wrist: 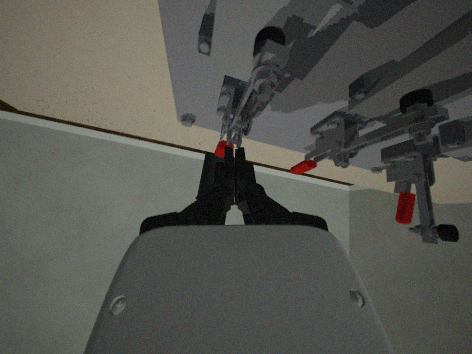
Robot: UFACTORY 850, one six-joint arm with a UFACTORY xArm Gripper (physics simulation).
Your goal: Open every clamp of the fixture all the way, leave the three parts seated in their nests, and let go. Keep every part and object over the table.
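The grey fixture plate (200, 90) fills the upper right of the wrist view. The left clamp (250, 95) points its black tip inward over the plate; its red handle (220, 149) shows partly behind my fingertips. The middle clamp (336, 131) also has its arm lying over the plate, with its red handle (303, 167) toward the edge. The right clamp (424, 160) has an arm ending in a black tip beyond the plate's edge in the view, beside its red handle (405, 208). My gripper (233, 160) is shut and empty, close to the left handle. The three parts cannot be told apart in shadow.
The beige table top (90, 60) shows at the left, with its dark edge running behind the fingers. A bolt head (188, 119) sits at the plate's corner. A small grey bracket (205, 37) stands left of the left clamp. Pale walls lie beyond the table.
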